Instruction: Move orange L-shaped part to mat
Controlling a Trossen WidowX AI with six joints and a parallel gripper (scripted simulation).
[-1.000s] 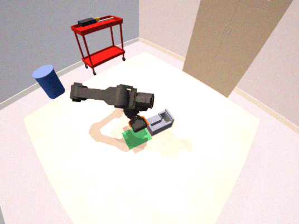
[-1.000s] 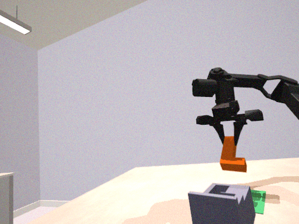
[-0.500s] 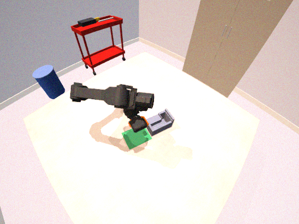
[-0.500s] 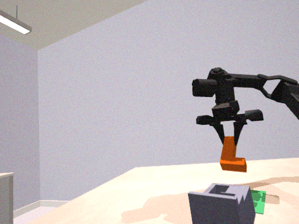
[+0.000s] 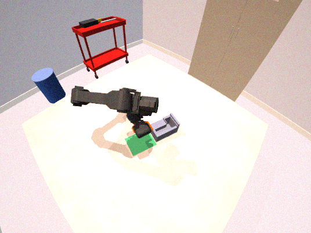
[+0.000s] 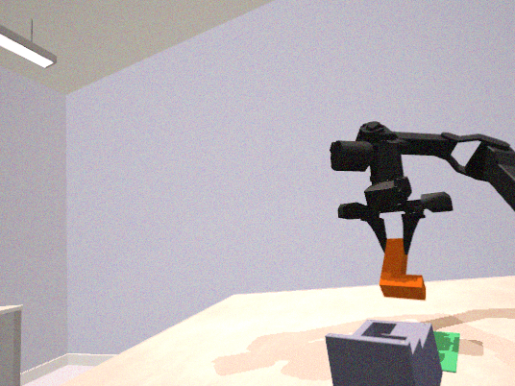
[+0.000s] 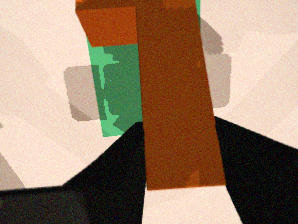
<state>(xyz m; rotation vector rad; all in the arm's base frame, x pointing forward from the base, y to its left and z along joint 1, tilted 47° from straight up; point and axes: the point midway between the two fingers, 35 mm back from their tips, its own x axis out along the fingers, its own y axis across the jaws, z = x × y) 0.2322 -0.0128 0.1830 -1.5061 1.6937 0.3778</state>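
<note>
The orange L-shaped part lies 4 cm to the left of my gripper tip and 3 cm below it. Also, from my gripper tip: green mat (17 cm below).
</note>
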